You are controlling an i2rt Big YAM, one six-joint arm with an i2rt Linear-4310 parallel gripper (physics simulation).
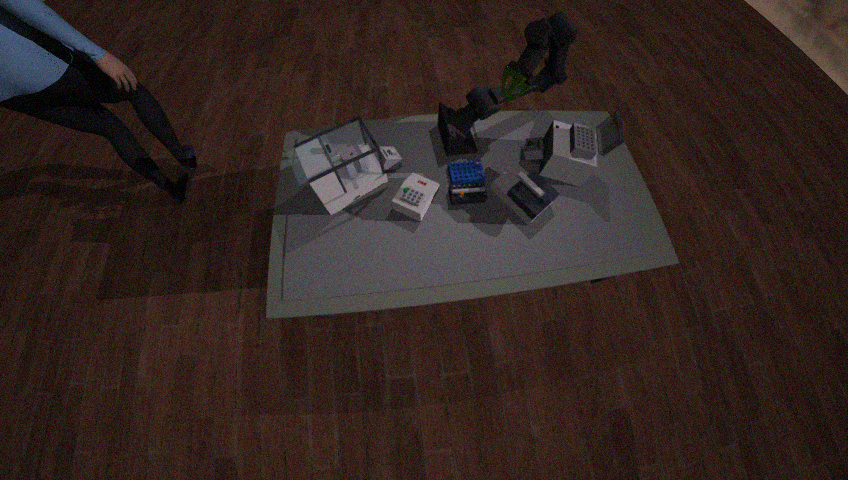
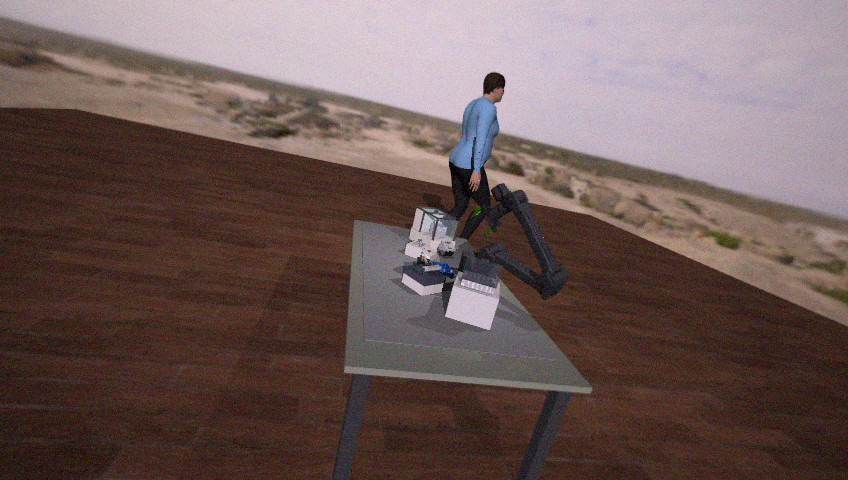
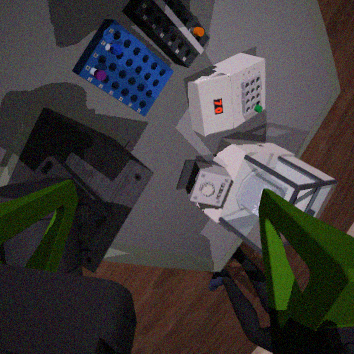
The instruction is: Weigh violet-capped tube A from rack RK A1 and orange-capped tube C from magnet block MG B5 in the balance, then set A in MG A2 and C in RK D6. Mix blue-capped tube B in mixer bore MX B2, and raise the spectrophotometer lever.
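Places are measured from the arm's base along level axes (x ahead, y left, z up), in metres.
Pixels of known places: gripper, fingertip midpoint: (image 1: 505, 98) (image 2: 476, 226) (image 3: 165, 194); arm's base, link origin: (image 1: 458, 123).
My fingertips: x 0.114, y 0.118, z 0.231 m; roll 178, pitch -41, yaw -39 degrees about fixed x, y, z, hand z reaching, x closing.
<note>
For each thing: its middle in the pictures, then the offset to it from my fingertips. "spot": a spot on its surface instead.
- blue rack, body centre: (image 3: 125, 69) (image 1: 466, 172) (image 2: 443, 270) dx +0.088, dy -0.090, dz -0.283 m
- violet-capped tube A, body centre: (image 3: 94, 71) dx +0.052, dy -0.048, dz -0.266 m
- blue-capped tube B, body centre: (image 3: 109, 47) dx +0.090, dy -0.042, dz -0.266 m
- Orange-capped tube C, body centre: (image 3: 190, 29) (image 1: 461, 195) dx +0.202, dy -0.118, dz -0.265 m
- black magnet block, body centre: (image 3: 170, 24) (image 1: 467, 192) (image 2: 425, 264) dx +0.184, dy -0.092, dz -0.274 m
- white box with many bores, body centre: (image 2: 475, 291) (image 1: 559, 147) dx -0.003, dy +0.278, dz -0.213 m
- dark-topped box with a pale bar, body centre: (image 1: 525, 189) (image 2: 430, 276) dx +0.175, dy +0.118, dz -0.247 m
- white keypad unit, body centre: (image 3: 229, 94) (image 1: 416, 194) (image 2: 421, 250) dx +0.200, dy -0.277, dz -0.263 m
- small dial box, surface spot: (image 3: 212, 187) (image 1: 391, 152) spot: dx +0.043, dy -0.371, dz -0.225 m
My green-fingered gripper (image 1: 514, 82) (image 2: 483, 221) (image 3: 165, 194) is open and empty, high above the table's back edge. The blue rack (image 1: 465, 172) (image 3: 132, 75) holds violet-capped tube A (image 3: 101, 75) and blue-capped tube B (image 3: 117, 49) along one side. Orange-capped tube C (image 1: 461, 193) (image 3: 198, 31) stands at one end of the black magnet block (image 1: 470, 198) (image 3: 182, 55) beside the rack. The glass-walled balance (image 1: 327, 190) (image 3: 232, 157) stands at the left. A white box with many bores (image 1: 562, 155) (image 2: 473, 306) stands at the right. A dark-topped box with a pale bar (image 1: 526, 199) (image 2: 423, 282) sits near it.
A white keypad unit (image 1: 415, 196) (image 3: 205, 110) displays red digits between balance and rack. A small dial box (image 1: 390, 155) (image 3: 212, 187) adjoins the balance. The dark arm base (image 1: 457, 136) is behind the rack. A person (image 1: 35, 65) (image 2: 476, 136) stands beyond the table's left end.
</note>
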